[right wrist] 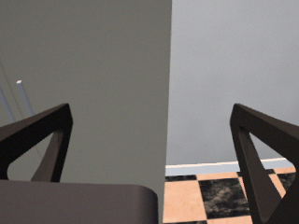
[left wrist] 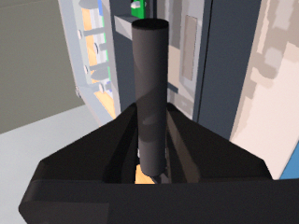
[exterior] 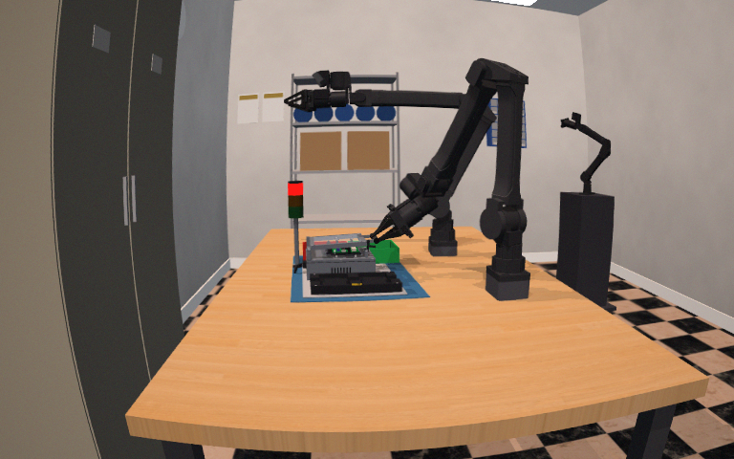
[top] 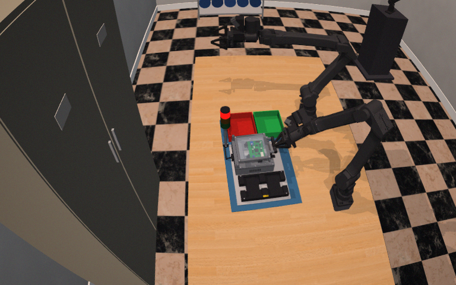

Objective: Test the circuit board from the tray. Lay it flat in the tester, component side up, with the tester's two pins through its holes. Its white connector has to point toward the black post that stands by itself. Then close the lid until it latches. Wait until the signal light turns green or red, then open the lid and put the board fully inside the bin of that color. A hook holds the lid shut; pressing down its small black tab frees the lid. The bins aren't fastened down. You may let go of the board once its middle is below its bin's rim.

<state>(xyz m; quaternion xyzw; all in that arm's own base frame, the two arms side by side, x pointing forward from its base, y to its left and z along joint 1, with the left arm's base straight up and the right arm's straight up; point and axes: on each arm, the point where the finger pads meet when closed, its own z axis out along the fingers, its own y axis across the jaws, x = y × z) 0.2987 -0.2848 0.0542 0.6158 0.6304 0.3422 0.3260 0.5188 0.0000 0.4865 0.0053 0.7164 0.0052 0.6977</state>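
Observation:
The hook lies 2 cm ahead of my left hand, 5 cm to the left of it and 1 cm below it. Round my left hand: green bin: 3 cm behind, 20 cm to the right, 9 cm below; clear lid: 9 cm ahead, 1 cm to the right, 1 cm below; green circuit board: 8 cm ahead, 1 cm to the right, 3 cm below.

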